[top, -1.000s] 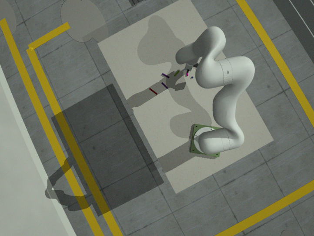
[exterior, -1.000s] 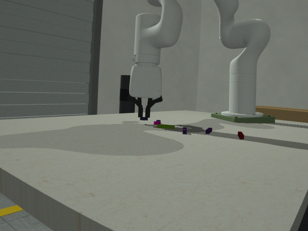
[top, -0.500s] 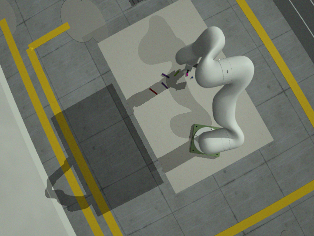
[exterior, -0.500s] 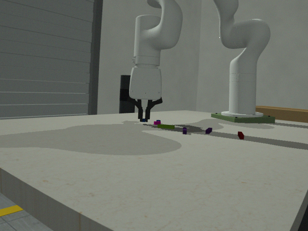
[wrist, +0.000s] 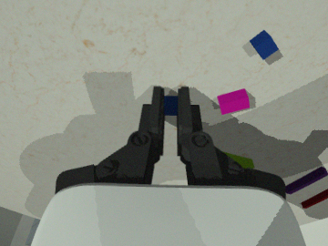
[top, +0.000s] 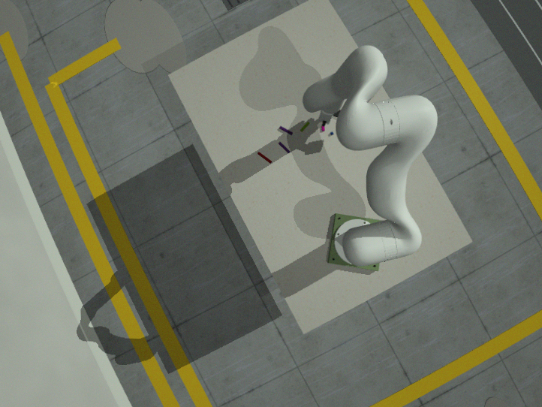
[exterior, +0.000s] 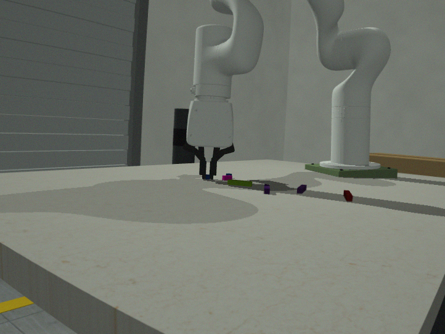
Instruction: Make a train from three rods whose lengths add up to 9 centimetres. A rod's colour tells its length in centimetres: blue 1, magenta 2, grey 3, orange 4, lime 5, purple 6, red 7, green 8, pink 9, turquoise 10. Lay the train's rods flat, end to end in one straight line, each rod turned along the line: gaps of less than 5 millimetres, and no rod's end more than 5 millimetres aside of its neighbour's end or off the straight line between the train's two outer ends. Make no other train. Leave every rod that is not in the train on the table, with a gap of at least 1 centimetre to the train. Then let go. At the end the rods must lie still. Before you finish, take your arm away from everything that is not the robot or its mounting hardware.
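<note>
Now: hand 4 cm past the magenta rod, 3 cm to the right of it and 2 cm above it. Also, from my hand: lime rod: 10 cm to the left, 2 cm below; then red rod: 5 cm behind, 31 cm to the left, 2 cm below.
</note>
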